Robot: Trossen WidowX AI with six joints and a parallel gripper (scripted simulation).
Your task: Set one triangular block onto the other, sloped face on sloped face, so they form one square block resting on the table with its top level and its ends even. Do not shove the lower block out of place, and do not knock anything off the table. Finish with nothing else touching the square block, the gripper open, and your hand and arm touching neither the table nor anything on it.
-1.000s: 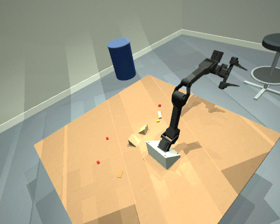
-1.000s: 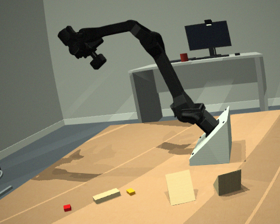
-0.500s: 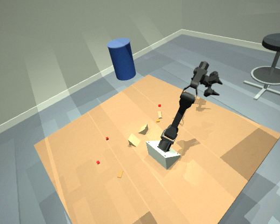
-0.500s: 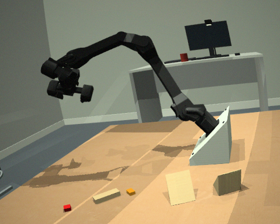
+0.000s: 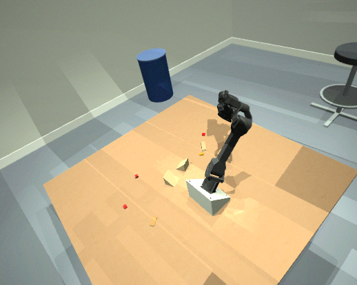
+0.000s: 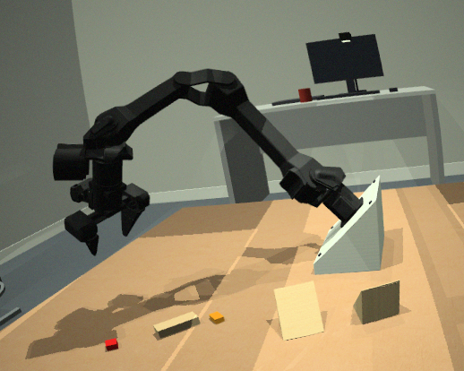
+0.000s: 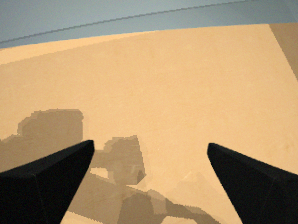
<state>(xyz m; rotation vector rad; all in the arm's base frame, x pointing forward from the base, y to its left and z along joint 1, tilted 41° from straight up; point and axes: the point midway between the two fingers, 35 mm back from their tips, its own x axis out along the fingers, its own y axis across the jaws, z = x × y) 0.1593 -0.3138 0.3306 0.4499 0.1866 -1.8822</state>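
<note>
The pale bar is 12 cm ahead of my gripper tip, 18 cm to the left of it and 11 cm below it. Round my gripper tip: red cube (20 cm ahead, 9 cm to the left, 11 cm below); orange cube (9 cm ahead, 24 cm to the left, 11 cm below).
</note>
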